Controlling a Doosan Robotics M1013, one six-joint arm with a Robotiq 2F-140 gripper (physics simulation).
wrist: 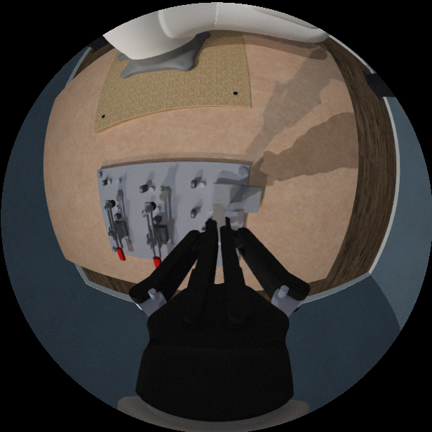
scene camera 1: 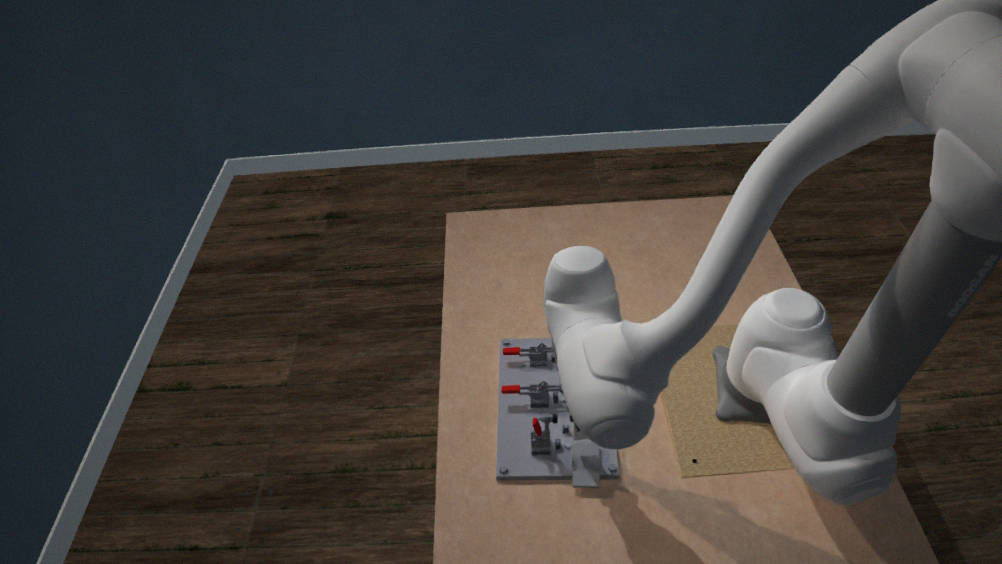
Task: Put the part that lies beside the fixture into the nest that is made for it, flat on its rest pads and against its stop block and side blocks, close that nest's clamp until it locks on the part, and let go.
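Places are measured from the arm's base along level axes (x ahead, y up, z right), in centimetres.
Pixels of known places: gripper, fingertip midpoint: (scene camera 1: 580, 436); arm's base at its link origin: (scene camera 1: 757, 387).
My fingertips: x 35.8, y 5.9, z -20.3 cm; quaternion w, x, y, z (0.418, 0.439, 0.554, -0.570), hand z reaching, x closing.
For each thing: its top centre in the pictures, then the offset to it from my fingertips. "pt": a spot on its surface instead. Level surfaces: height alone.
- fixture plate at a spot on its surface: (scene camera 1: 515, 448) pt dx +12.4, dy -5.7, dz -0.8 cm
- third clamp at a spot on its surface: (scene camera 1: 539, 442) pt dx +7.6, dy -2.6, dz -0.8 cm
- grey part at its top centre: (scene camera 1: 586, 460) dx -1.5, dy -3.8, dz -2.9 cm
- tan table top at its surface level: dy -7.3 cm
The fixture plate (scene camera 1: 515, 448) (wrist: 172, 172) carries three toggle clamps. Two clamps have red handles (scene camera 1: 510, 351) (scene camera 1: 510, 388) (wrist: 121, 254) (wrist: 157, 262) pointing outward. The third clamp (scene camera 1: 539, 442) has its red handle raised in the scene view; the gripper largely hides it in the wrist view. The grey part (scene camera 1: 586, 462) (wrist: 244, 196) is at the third clamp's end of the plate and reaches past the plate's edge in both views. Its seating is unclear. My gripper (wrist: 219, 211) is shut and empty, its fingertips beside the part; the arm hides it in the scene view.
The arm's base (scene camera 1: 743, 406) (wrist: 170, 65) stands on a yellowish board (scene camera 1: 690, 420) (wrist: 220, 80) beside the fixture. Small blocks and pins (wrist: 196, 183) rise from the plate near the clamps. The tan table top (scene camera 1: 490, 266) (wrist: 300, 225) surrounds the fixture.
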